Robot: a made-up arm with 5 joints.
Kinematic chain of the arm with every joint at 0, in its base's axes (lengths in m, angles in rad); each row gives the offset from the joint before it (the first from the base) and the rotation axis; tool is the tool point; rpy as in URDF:
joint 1: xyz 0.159 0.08 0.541 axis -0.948 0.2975 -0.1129
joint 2: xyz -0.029 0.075 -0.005 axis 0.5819 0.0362 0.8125
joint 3: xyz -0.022 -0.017 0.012 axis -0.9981 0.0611 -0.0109
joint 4: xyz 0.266 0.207 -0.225 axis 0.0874 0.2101 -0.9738
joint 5: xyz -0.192 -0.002 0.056 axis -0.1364 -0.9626 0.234
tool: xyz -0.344 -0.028 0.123 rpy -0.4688 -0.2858 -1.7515
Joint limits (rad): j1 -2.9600..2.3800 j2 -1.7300..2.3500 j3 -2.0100..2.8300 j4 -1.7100..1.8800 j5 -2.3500..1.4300
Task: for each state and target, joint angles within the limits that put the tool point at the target. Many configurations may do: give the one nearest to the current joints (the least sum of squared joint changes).
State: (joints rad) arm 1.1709 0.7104 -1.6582 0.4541 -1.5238
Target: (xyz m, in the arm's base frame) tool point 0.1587 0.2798 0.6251
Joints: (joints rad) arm 1.6707 0.2052 -1.2331 -0.2115 -0.9283
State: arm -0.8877 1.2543 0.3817 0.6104 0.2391
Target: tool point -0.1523 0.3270 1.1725
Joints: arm -0.8064 0.6220 0.0426 1.4866 -0.0597
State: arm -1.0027 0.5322 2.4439 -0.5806 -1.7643
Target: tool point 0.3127 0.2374 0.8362
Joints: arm -1.5782 0.7304 2.3899 -0.4370 -2.0703
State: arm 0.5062 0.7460 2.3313 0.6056 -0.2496
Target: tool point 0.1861 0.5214 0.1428
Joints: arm -0.2881 0.9701 2.1499 1.1838 -0.5915
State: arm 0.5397 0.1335 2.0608 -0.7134 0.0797
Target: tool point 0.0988 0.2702 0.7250
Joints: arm 0.6484 0.1887 2.0302 -0.9230 -0.1072
